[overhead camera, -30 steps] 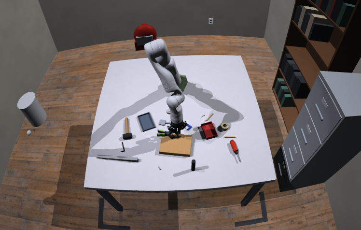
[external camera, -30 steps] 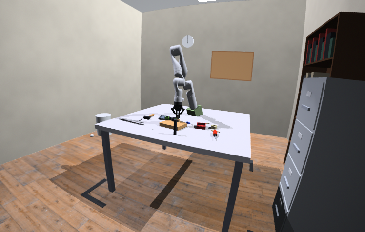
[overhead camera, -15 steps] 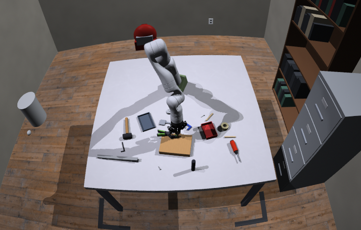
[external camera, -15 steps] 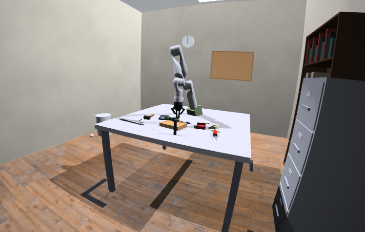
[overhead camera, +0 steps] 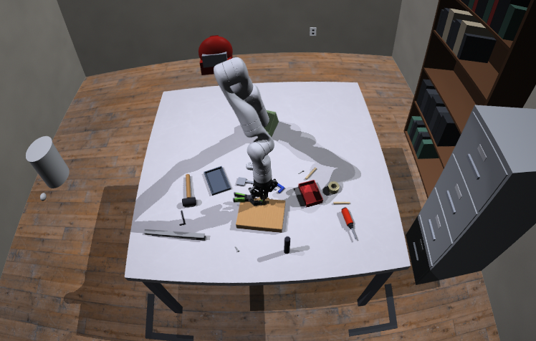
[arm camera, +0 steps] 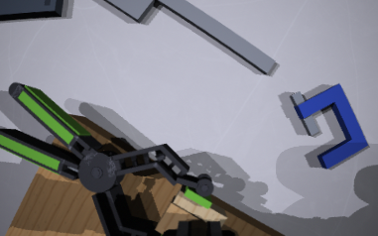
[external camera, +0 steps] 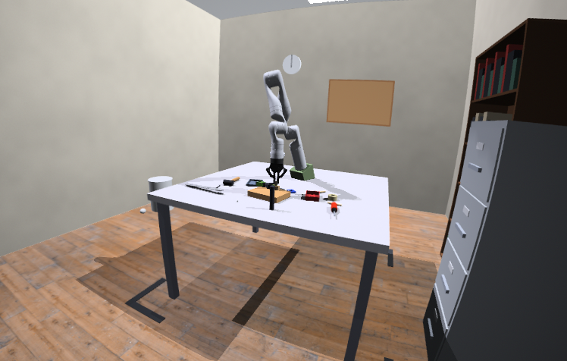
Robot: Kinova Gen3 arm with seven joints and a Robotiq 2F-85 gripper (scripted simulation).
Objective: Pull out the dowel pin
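Now: the round dowel pin 2 cm below my hand. Round my hand: grey t-shaped tool (13 cm behind, 7 cm to the right, 7 cm below); wooden bench board (5 cm ahead, 2 cm to the right, 6 cm below); wooden block (4 cm below).
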